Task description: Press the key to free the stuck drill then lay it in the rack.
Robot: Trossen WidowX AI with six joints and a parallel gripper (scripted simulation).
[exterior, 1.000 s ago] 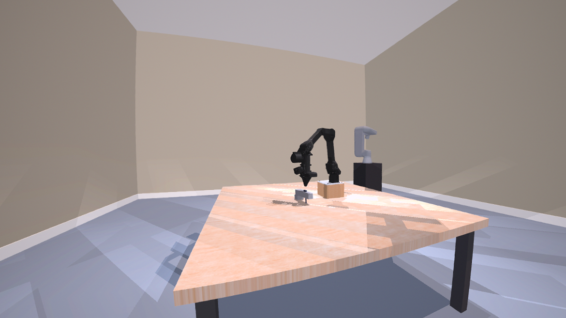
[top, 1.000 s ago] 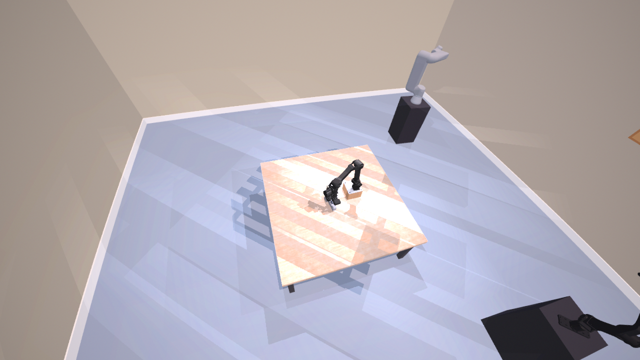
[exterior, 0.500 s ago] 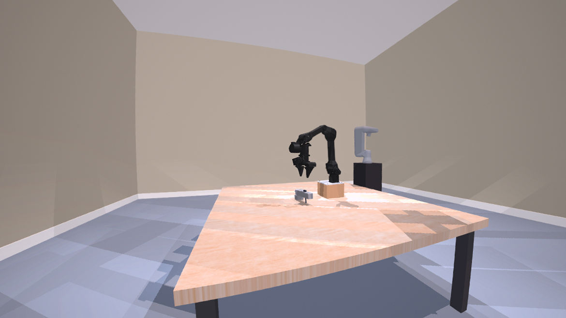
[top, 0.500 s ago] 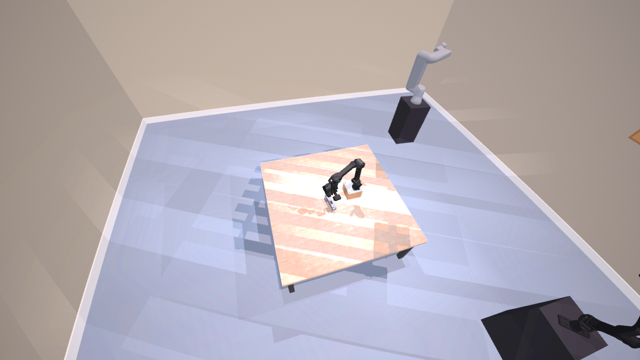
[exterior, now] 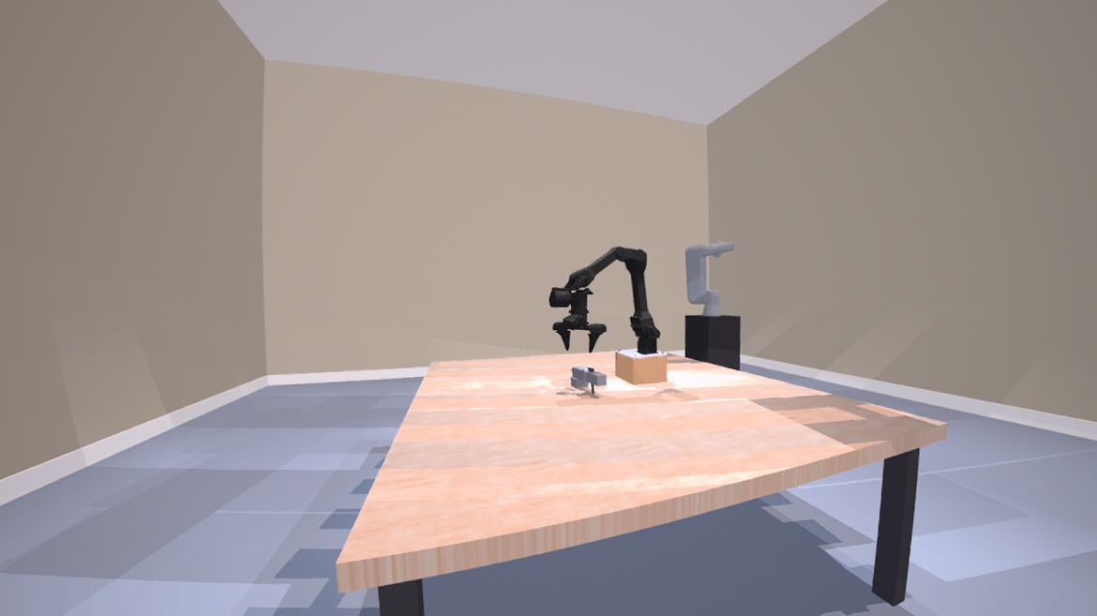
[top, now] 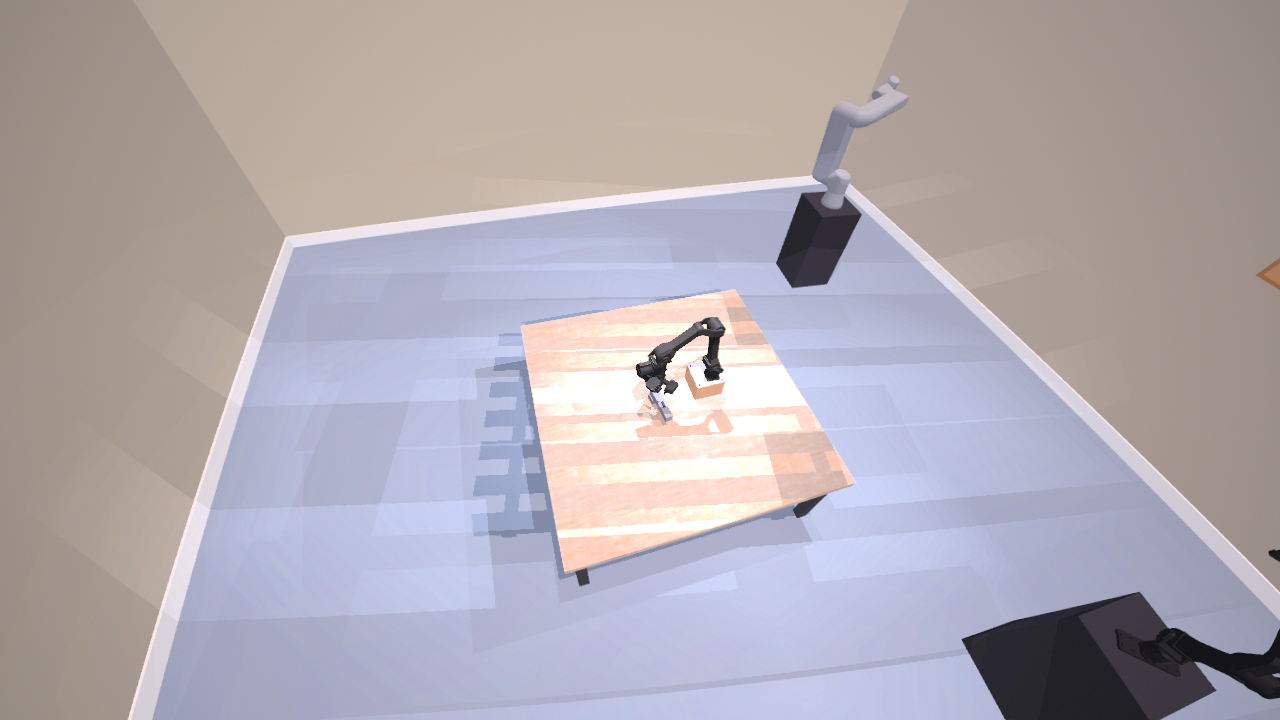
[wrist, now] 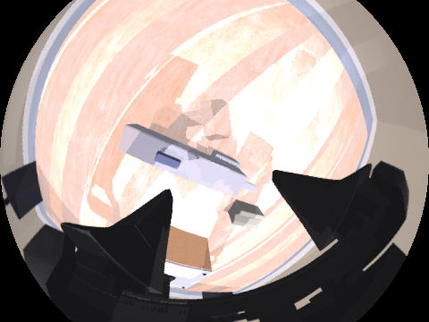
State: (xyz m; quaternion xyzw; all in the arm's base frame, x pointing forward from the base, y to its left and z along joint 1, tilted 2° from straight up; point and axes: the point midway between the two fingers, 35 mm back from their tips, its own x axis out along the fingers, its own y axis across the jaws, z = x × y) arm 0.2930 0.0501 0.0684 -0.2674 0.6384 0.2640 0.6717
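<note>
The grey drill shank lies 1 cm behind my gripper tip, 3 cm to the right of it and 8 cm below it. From my gripper tip the other things lie so: dark drill: 3 cm behind, 5 cm to the left, 8 cm below; then grey rack: 7 cm behind, 15 cm to the right, 11 cm below; then grey sleeve: 2 cm behind, 3 cm to the left, 9 cm below.
</note>
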